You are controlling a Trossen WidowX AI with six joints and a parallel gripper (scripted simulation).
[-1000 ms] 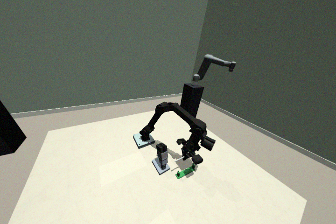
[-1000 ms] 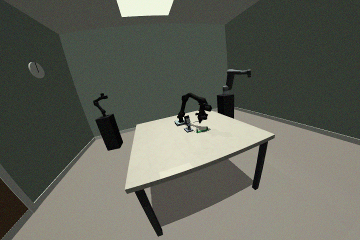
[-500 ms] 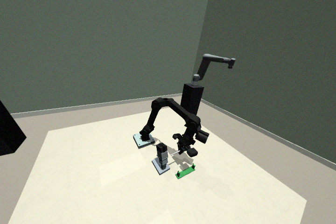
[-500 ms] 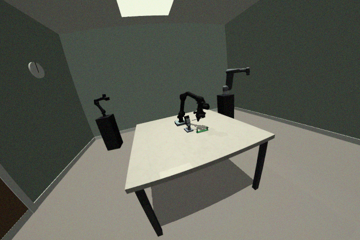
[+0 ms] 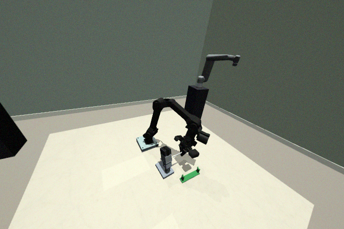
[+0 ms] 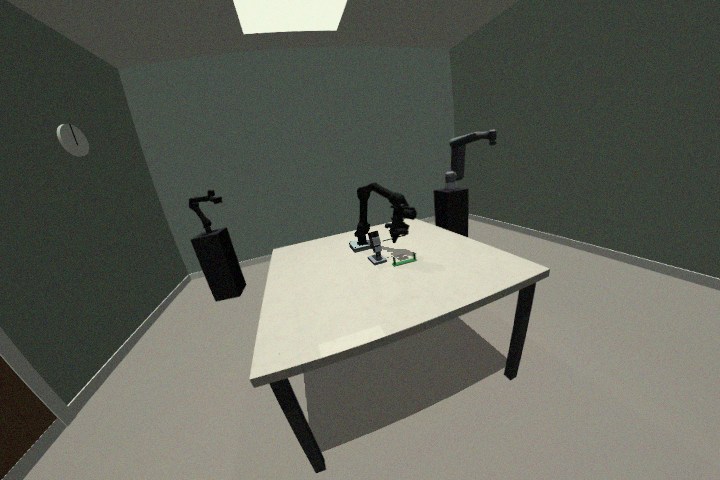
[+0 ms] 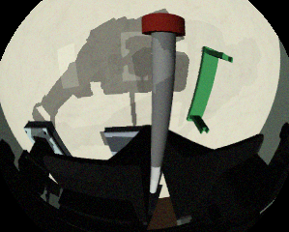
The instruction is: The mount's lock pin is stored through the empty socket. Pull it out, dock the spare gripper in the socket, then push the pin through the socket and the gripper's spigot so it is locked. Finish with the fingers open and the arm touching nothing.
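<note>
Now: gripper tip 110 mm to the left of the mount and 40 mm above it. From my gripper tip the other things lie so: green cradle (100 mm ahead, 20 mm to the left, 70 mm below); spare gripper (10 mm behind, 110 mm to the right, 30 mm above).
</note>
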